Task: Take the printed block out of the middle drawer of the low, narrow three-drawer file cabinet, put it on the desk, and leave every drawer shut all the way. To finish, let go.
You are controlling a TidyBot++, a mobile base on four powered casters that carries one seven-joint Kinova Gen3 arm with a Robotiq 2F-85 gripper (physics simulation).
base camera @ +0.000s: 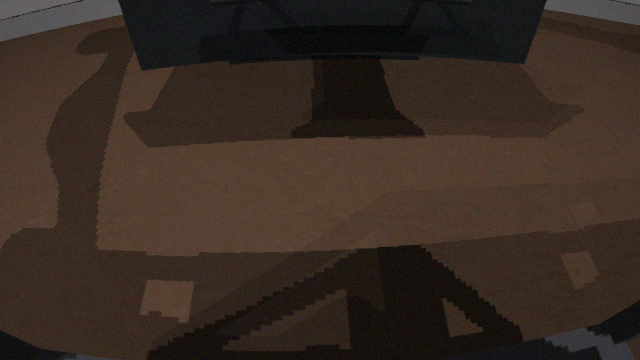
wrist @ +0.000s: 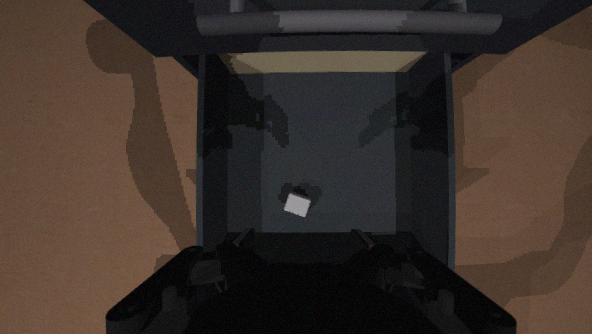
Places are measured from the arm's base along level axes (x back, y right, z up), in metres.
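Where they show: gripper, fingertip midpoint: (wrist: pixel 302 239).
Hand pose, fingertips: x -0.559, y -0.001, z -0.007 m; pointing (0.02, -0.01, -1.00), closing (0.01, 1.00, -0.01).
Things, the pixels of their centre, and the offset from my fingertips. "*": a spot on its surface instead. Level surfaces: height alone.
- grey bar handle, surface spot: (wrist: pixel 350 22) * dy +0.034, dx -0.162, dz +0.041 m
- block, body centre: (wrist: pixel 297 203) dy -0.008, dx -0.002, dz -0.158 m
- wooden floor, surface height: dz -0.389 m
- yellowish panel, surface spot: (wrist: pixel 330 62) * dy +0.053, dx -0.250, dz -0.142 m
The file cabinet (base camera: pixel 175 45) (wrist: pixel 135 25) is dark; its lower part shows at the top of the base camera view. A drawer (wrist: pixel 450 150) stands pulled out below a grey bar handle (wrist: pixel 350 22). The block (wrist: pixel 297 205), small and pale, lies on the drawer's floor, a little left of the middle and turned at a slant. Any print on it is too small to tell. My gripper (wrist: pixel 302 239) is open and empty, its fingers spread above the drawer's near part, with the block ahead of them in the wrist view. The drawer's front panel is hidden under the gripper.
The wooden floor (base camera: pixel 350 170) (wrist: pixel 65 175) lies around the cabinet, with shadows of the robot and cabinet on it. The drawer's side walls rise left and right of the fingers. A yellowish panel (wrist: pixel 330 62) shows at the drawer's far end. The desk cannot be made out.
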